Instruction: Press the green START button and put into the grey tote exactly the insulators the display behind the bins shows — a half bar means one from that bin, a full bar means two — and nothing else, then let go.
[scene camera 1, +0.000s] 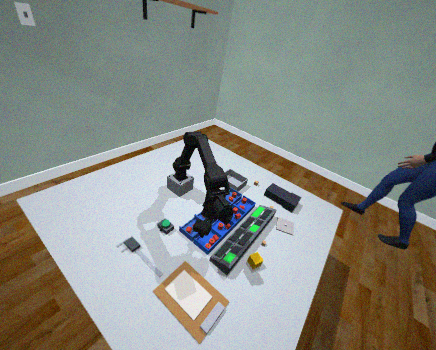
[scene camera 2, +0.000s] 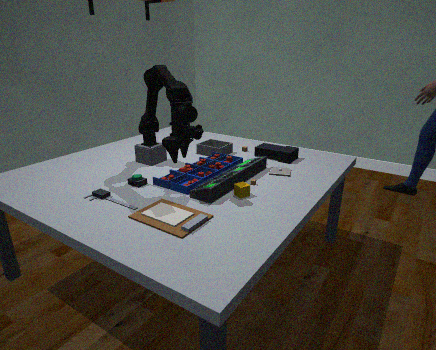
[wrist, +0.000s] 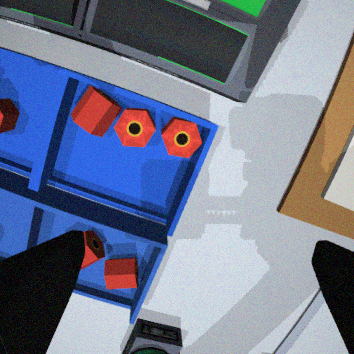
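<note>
My gripper (scene camera 1: 212, 225) (scene camera 2: 180, 159) (wrist: 201, 248) is wide open and empty, above the near end of the blue bins (scene camera 1: 194, 242) (scene camera 2: 172, 186) (wrist: 195, 177). In the wrist view, the end bin beside the display holds a tipped red insulator (wrist: 95, 111) and two showing their holes (wrist: 134, 128) (wrist: 182, 138). The bin below holds two more (wrist: 92, 250) (wrist: 121, 273), one partly behind my left finger. The display (scene camera 1: 242, 240) (scene camera 2: 230, 180) (wrist: 165, 40) shows green bars. The grey tote (scene camera 1: 239, 186) (scene camera 2: 214, 147) stands beyond the bins; its contents are unclear. The green START button (scene camera 1: 165, 223) (scene camera 2: 137, 176) is at the side.
A yellow cube (scene camera 1: 255, 260) (scene camera 2: 242, 189) stands behind the display. A clipboard (scene camera 1: 161, 291) (scene camera 2: 137, 217) (wrist: 310, 185) and a caliper (scene camera 1: 132, 244) (scene camera 2: 101, 193) lie nearby. A black box (scene camera 1: 282, 196) (scene camera 2: 276, 152) and a pale plate (scene camera 1: 285, 226) (scene camera 2: 280, 172) lie beyond the display.
</note>
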